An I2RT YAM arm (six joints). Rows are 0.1 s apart.
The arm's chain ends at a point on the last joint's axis. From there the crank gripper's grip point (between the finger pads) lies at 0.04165 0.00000 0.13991 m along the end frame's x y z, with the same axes.
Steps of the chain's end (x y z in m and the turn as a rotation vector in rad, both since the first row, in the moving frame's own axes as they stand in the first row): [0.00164 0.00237 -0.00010 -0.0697 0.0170 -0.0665]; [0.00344 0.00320 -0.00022 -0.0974 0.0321 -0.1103]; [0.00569 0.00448 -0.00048 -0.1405 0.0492 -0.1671]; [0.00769 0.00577 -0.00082 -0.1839 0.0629 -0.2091]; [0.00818 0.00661 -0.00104 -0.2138 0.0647 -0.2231]
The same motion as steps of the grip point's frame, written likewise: [0.00424 0.00924 -0.00107 -0.0697 0.0170 -0.0665]; [0.00839 0.01189 -0.00206 -0.0974 0.0321 -0.1103]; [0.01352 0.01636 -0.00357 -0.1405 0.0492 -0.1671]; [0.01806 0.02141 -0.00523 -0.1839 0.0629 -0.2091]; [0.01928 0.02560 -0.00617 -0.2138 0.0647 -0.2231]
